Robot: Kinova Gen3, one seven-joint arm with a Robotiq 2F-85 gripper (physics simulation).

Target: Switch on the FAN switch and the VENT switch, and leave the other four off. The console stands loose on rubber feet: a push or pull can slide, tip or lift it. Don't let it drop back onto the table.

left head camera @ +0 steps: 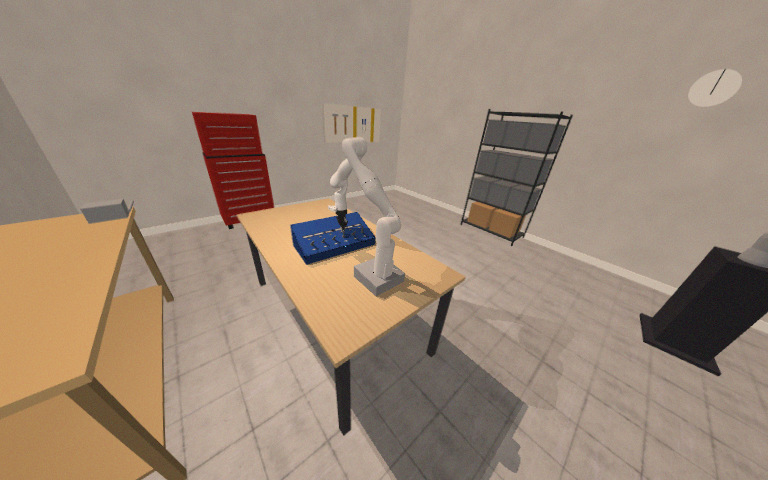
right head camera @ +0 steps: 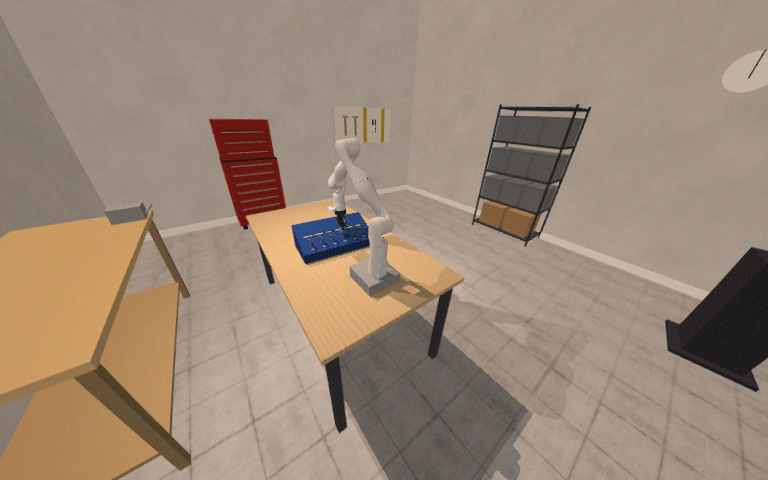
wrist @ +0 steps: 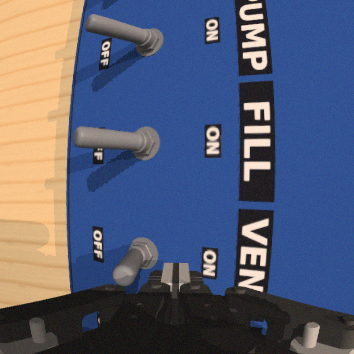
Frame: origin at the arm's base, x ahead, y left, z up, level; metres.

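Seen in the pictures: gripper, fingertip midpoint: [left head camera: 342,231] [right head camera: 342,231] [wrist: 175,278]; arm's base, origin of the base link: [left head camera: 381,272] [right head camera: 376,272].
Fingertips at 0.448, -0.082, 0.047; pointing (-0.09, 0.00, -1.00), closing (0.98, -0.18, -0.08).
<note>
Pixels of each thing's top centre, then the offset from my fingertips to it, as dx, dy, dz. Level surfaces: height alone.
- VENT lever, middle of its top: [wrist: 118,276] -0.024, +0.012, +0.024
- FILL lever, middle of its top: [wrist: 100,134] -0.024, +0.086, +0.015
- PUMP lever, middle of its top: [wrist: 110,15] -0.011, +0.156, +0.015
- wooden table, its level: dz -0.112
The blue console [left head camera: 309,228] [right head camera: 308,229] [wrist: 310,150] sits on the table with a row of grey levers. My gripper [left head camera: 343,230] [right head camera: 343,230] [wrist: 175,278] is shut and empty, its tips low over the panel, on the ON side of the VENT lever [wrist: 128,266]. That lever leans less toward OFF than its neighbours; whether it is fully at ON is unclear. The FILL lever [wrist: 107,139] and the PUMP lever [wrist: 117,30] point toward OFF. The FAN label cannot be read in the head views, so I cannot tell its lever or setting.
The wooden table [left head camera: 334,316] [right head camera: 322,316] carries the console and my arm's grey base [left head camera: 368,278] [right head camera: 364,278]. The console's near edge runs along the left of the wrist view. A red tool cabinet [left head camera: 235,169] and a shelf rack [left head camera: 484,141] stand farther off.
</note>
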